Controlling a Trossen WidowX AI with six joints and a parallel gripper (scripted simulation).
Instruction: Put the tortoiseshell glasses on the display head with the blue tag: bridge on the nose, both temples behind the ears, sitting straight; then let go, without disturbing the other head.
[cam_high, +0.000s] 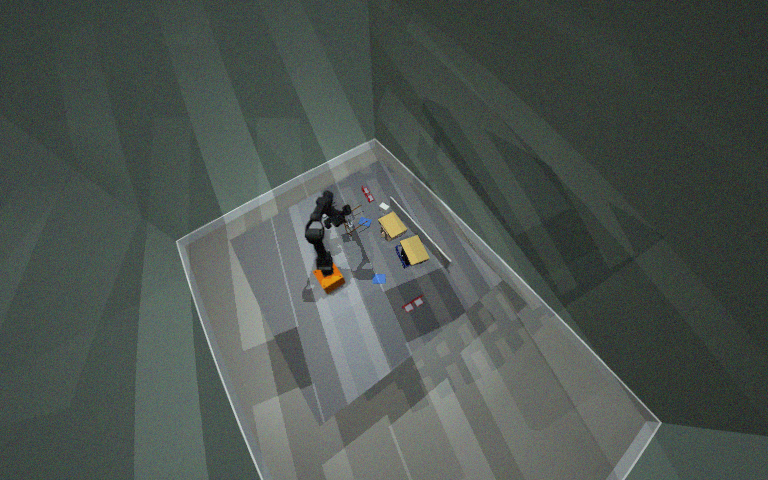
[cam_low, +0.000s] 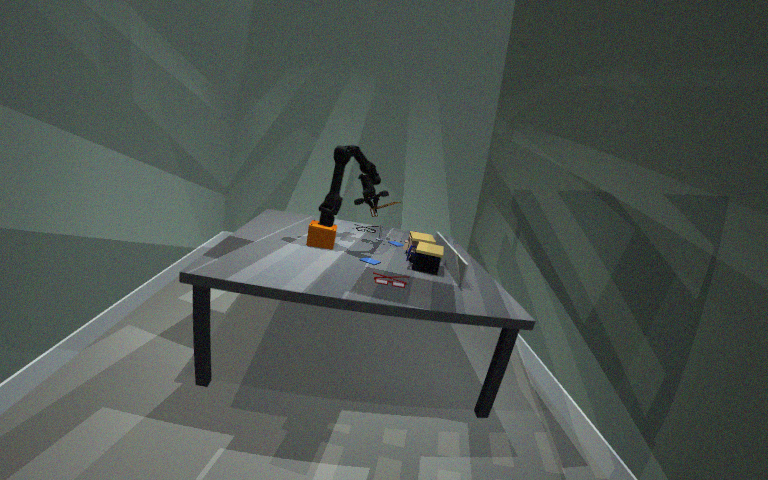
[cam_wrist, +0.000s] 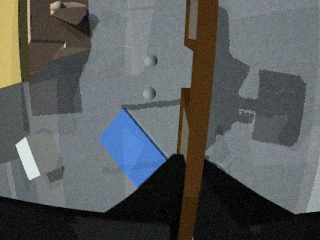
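My gripper tip is now 25 cm short of the display head, 10 cm to the left of it and 11 cm above it. Round my gripper tip: white upright panel: 41 cm ahead, 19 cm to the right, 11 cm below; thin grey post: 4 cm ahead, 8 cm to the left, 14 cm below.
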